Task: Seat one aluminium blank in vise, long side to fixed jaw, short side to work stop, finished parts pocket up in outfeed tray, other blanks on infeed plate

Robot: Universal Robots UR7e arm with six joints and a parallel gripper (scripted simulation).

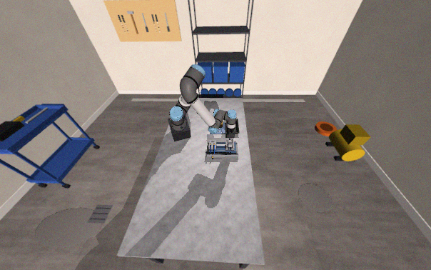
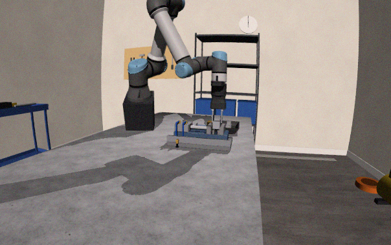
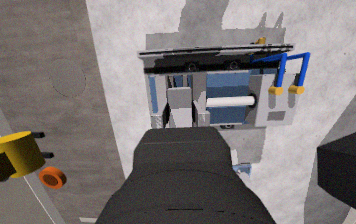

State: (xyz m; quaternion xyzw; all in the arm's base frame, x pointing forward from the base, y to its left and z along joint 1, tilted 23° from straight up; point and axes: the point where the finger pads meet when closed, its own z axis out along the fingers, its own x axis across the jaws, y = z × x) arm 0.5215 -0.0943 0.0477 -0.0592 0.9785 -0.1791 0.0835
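Now: the vise 70 mm behind my hand, 10 mm to the right of it and 90 mm below it. The rest, counted from my hand: brass blank: 120 mm behind, 360 mm to the left, 100 mm below.
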